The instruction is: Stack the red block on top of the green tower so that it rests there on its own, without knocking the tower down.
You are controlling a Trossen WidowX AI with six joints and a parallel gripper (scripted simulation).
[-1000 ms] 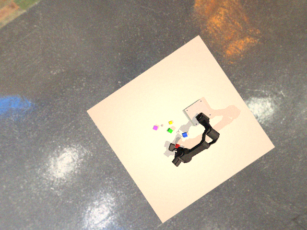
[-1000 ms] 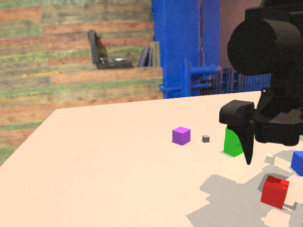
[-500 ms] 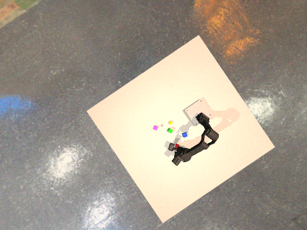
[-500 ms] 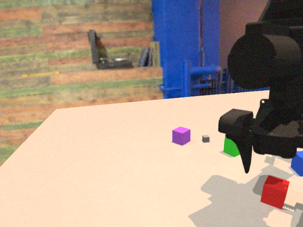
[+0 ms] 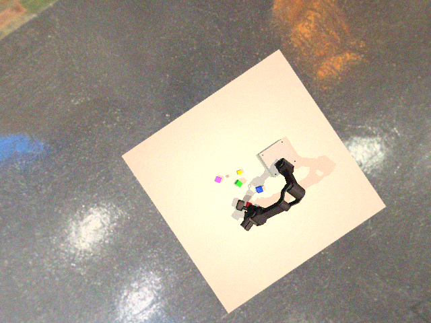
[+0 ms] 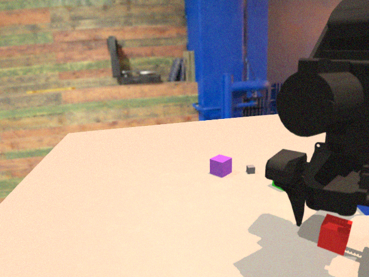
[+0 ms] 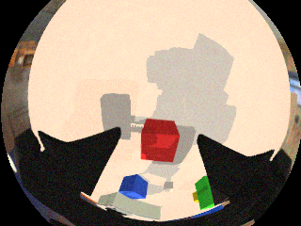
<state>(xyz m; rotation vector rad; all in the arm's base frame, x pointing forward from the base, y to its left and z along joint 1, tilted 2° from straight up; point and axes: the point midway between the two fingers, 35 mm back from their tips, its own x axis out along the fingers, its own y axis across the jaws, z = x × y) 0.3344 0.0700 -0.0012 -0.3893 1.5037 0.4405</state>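
Right now the red block is right at my gripper tip. Round my gripper tip: yellow block (100 mm behind, 210 mm to the right); then blue block (130 mm behind, 30 mm to the right); then small grey cube (20 mm behind, 240 mm to the right, 10 mm below).
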